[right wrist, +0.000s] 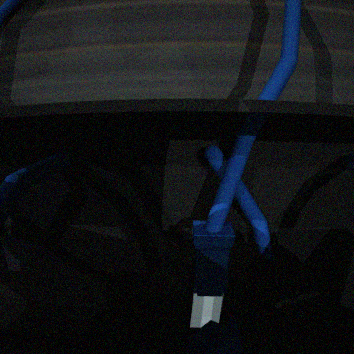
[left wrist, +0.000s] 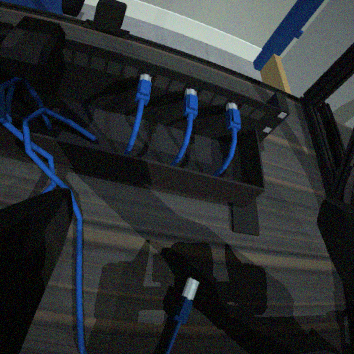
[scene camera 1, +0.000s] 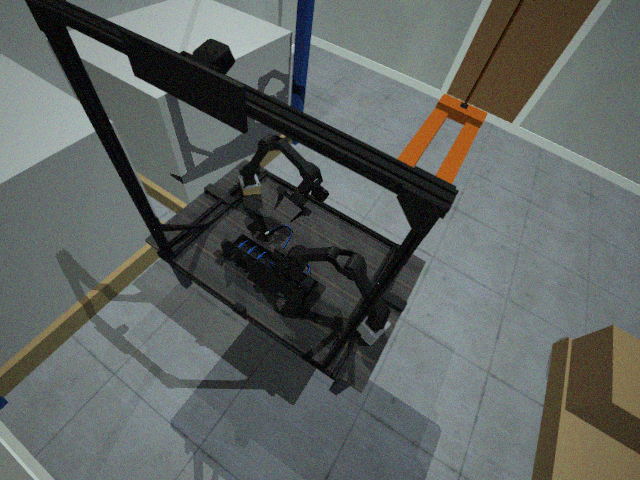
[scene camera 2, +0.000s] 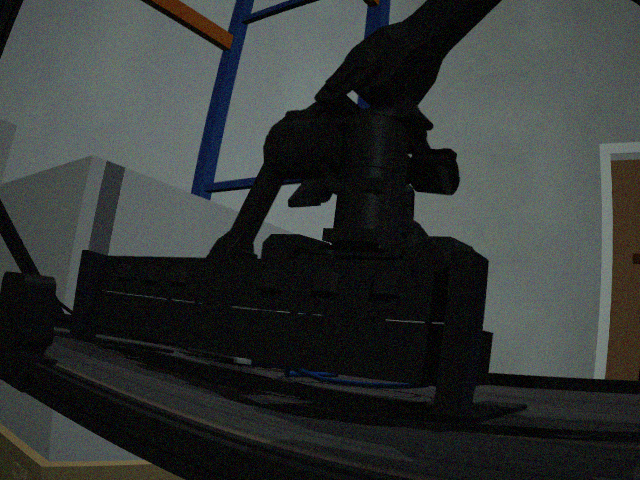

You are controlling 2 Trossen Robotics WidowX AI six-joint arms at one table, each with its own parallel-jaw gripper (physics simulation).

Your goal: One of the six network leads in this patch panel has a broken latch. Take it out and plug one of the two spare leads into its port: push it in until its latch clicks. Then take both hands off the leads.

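Pixels of known places: left gripper, between the fingertips: (left wrist: 200, 206) (scene camera 1: 282, 215) (scene camera 2: 313, 212); right gripper, between the fingertips: (right wrist: 209, 250) (scene camera 1: 292, 281); left arm's base, origin of its link: (scene camera 1: 249, 180); right arm's base, origin of its link: (scene camera 1: 375, 322).
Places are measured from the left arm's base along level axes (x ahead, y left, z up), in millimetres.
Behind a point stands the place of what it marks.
Observation:
The black patch panel (left wrist: 105, 67) @[x 547, y -80, z 17 mm] (scene camera 1: 232, 259) @[x 399, y -210, z -67 mm] (scene camera 2: 223, 295) @[x 561, y -73, z 5 mm] stands on the dark wooden table. In the left wrist view three blue leads (left wrist: 143, 86) @[x 499, y -87, z 26 mm] (left wrist: 190, 102) @[x 455, y -115, z 26 mm] (left wrist: 232, 116) @[x 413, y -145, z 25 mm] sit plugged in its right part. My right gripper (right wrist: 209, 250) @[x 635, y 28, z -38 mm] (scene camera 1: 282, 269) is shut on the plug of a blue lead (right wrist: 211, 246) @[x 631, y 33, z -30 mm]. Its clear tip (right wrist: 206, 310) @[x 648, y 9, z -32 mm] points down at the dark panel, and its cable (right wrist: 281, 70) @[x 617, y 92, z -39 mm] runs back over the tray wall onto the table. A spare lead's plug (left wrist: 190, 289) @[x 323, y 3, z -58 mm] lies on the table. My left gripper (left wrist: 200, 206) @[x 390, y 54, z 141 mm] (scene camera 1: 291, 202) is open and empty, above the table in front of the panel.
A black tray (left wrist: 197, 184) @[x 392, y -80, z -26 mm] in front of the panel holds the leads' cables. Loose blue cable (left wrist: 79, 246) @[x 437, y 48, z -63 mm] (scene camera 1: 286, 233) @[x 374, y 111, z -62 mm] (scene camera 2: 347, 380) trails over the table. The right arm (scene camera 2: 375, 190) @[x 674, y 16, z 96 mm] (left wrist: 31, 46) @[x 562, y 0, z 67 mm] leans over the panel's left part. A black frame (scene camera 1: 318, 138) @[x 892, y -92, z 971 mm] spans the table.

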